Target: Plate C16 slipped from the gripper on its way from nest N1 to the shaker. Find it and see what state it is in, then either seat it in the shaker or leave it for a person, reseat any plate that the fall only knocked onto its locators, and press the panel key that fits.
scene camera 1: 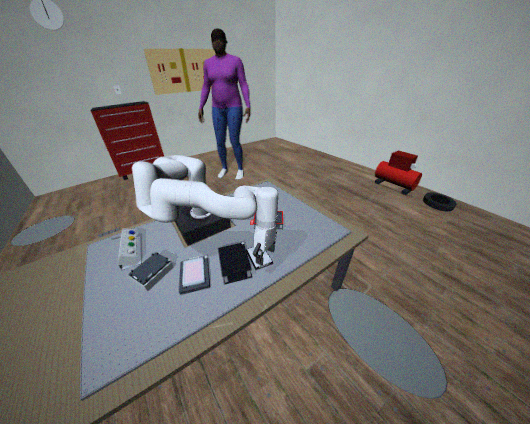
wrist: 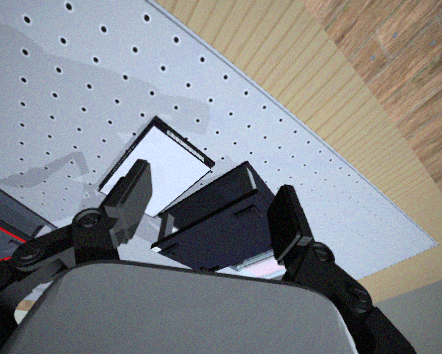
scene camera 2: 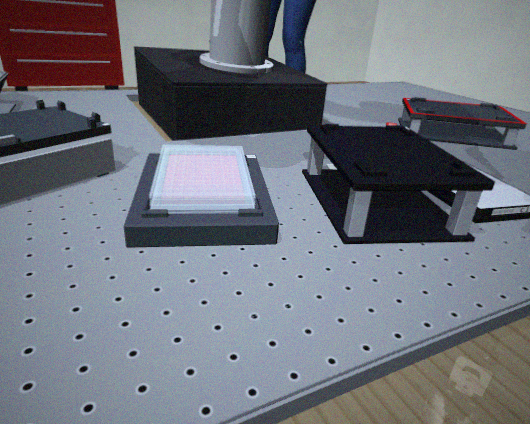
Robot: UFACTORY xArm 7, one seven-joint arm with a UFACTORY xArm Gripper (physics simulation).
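Frame: origin at the arm's base, x right, y back, z down, level; metres.
Where they show: gripper, fingertip midpoint: (scene camera 1: pixel 265 257) (wrist: pixel 214 188); arm's base, origin of the base link: (scene camera 1: pixel 202 212) (scene camera 2: pixel 236 65).
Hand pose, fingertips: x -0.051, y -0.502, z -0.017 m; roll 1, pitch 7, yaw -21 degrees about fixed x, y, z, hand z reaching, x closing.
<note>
Each offset is from my fingertips to the top centre of the thing. "pt": to the spot under its first point.
A plate with a white top, black edges and a side label @(pt dx -0.044, dy +0.049, dz +0.081 m) (scene camera 1: pixel 266 258) (scene camera 2: pixel 500 192) (wrist: pixel 172 170) lies flat on the table beside a raised black stand (scene camera 1: pixel 234 262) (scene camera 2: pixel 400 155) (wrist: pixel 215 235); its code is unreadable. My gripper (scene camera 1: pixel 259 254) (wrist: pixel 214 188) is open and empty above this area, one finger covering part of the white plate in the wrist view. A clear plate with pink contents @(dx +0.249, dy +0.184, dz +0.057 m) (scene camera 1: pixel 194 271) (scene camera 2: pixel 204 182) (wrist: pixel 260 268) is on a dark nest @(dx +0.249, dy +0.184, dz +0.068 m) (scene camera 1: pixel 194 288) (scene camera 2: pixel 200 235); whether it sits flush is unclear. The apparent shaker @(pt dx +0.388, dy +0.296, dz +0.040 m) (scene camera 1: pixel 151 267) (scene camera 2: pixel 55 165) bears no plate.
The key panel @(dx +0.450, dy +0.531, dz +0.011 m) (scene camera 1: pixel 131 247) has blue, yellow, green and white keys, behind the apparent shaker. A red-edged stand (scene camera 2: pixel 465 111) is at the back right. The black arm base (scene camera 1: pixel 205 230) (scene camera 2: pixel 250 110) stands behind the nest. A person in purple (scene camera 1: pixel 225 82) stands beyond the table.
</note>
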